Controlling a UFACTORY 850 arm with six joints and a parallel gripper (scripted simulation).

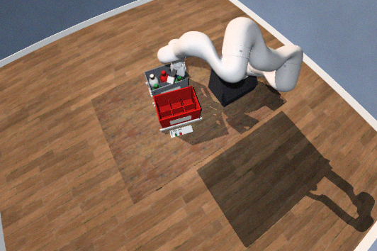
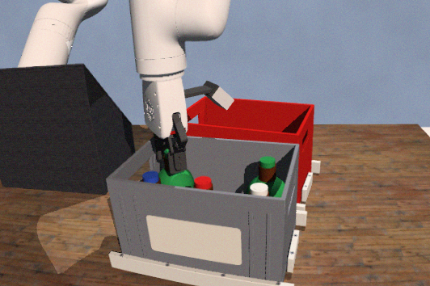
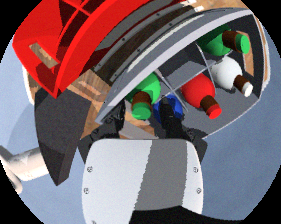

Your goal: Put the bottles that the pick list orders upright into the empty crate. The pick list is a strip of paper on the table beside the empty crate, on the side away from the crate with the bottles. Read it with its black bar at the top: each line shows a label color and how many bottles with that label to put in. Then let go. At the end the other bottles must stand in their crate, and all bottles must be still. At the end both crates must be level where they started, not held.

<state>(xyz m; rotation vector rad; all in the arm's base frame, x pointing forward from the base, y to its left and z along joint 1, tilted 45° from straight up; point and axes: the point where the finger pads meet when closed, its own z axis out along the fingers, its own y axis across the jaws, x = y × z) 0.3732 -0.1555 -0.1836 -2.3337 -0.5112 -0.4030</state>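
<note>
Right now my hand is 20 mm past the blue-capped bottle, 80 mm to the left of it and 70 mm above it. The rest, counted from my hand: grey crate (70 mm ahead, 70 mm to the right, 70 mm below); red-capped bottle (60 mm ahead, 110 mm to the right, 70 mm below); green-capped bottle (170 mm ahead, 50 mm to the right, 70 mm below).
</note>
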